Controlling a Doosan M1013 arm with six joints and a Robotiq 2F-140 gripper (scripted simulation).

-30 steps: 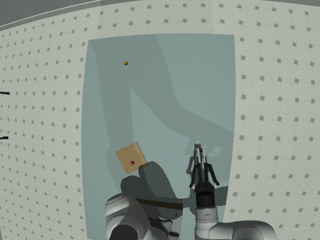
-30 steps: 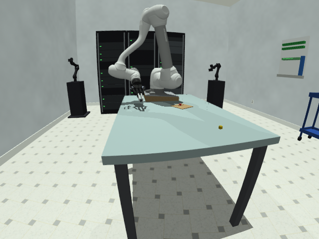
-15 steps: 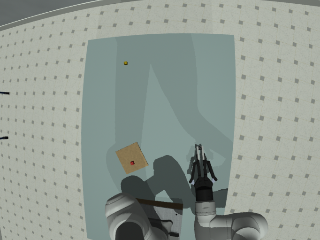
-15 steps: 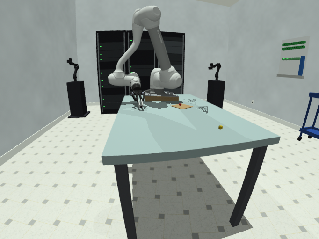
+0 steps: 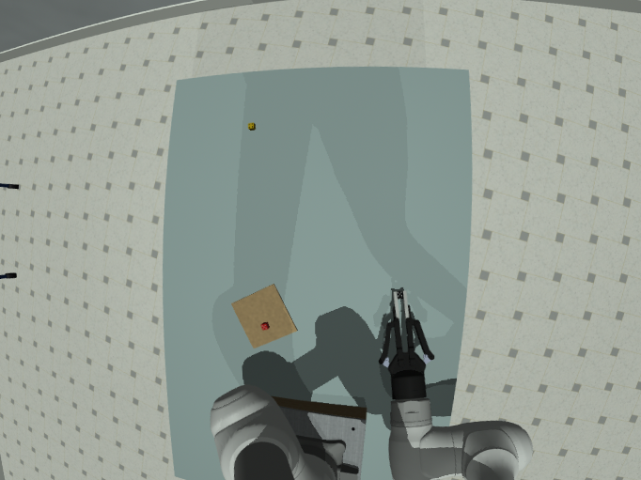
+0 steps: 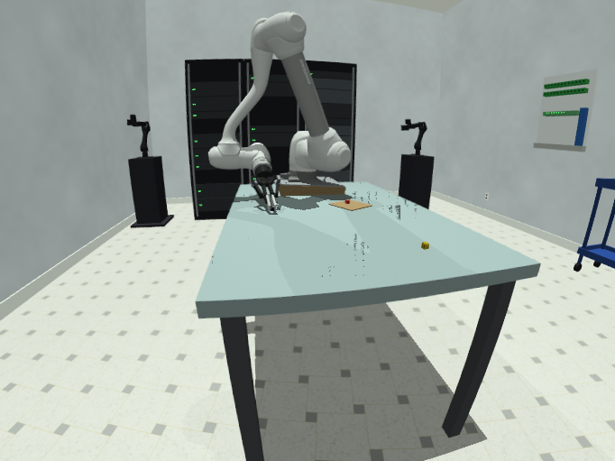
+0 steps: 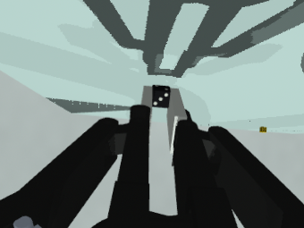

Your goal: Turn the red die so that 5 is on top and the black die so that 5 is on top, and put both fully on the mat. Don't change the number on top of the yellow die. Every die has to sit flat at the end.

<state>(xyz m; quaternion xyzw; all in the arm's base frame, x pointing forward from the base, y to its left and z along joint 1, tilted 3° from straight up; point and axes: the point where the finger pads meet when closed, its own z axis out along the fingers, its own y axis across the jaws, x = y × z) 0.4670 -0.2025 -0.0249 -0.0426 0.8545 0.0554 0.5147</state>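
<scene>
My hand is 20 mm short of the black die and 20 mm above it. Also, from my hand: tan mat (360 mm to the left, 70 mm behind, 40 mm below); then yellow die (450 mm ahead, 400 mm to the left, 30 mm below); then red die (350 mm to the left, 90 mm behind, 30 mm below).
</scene>
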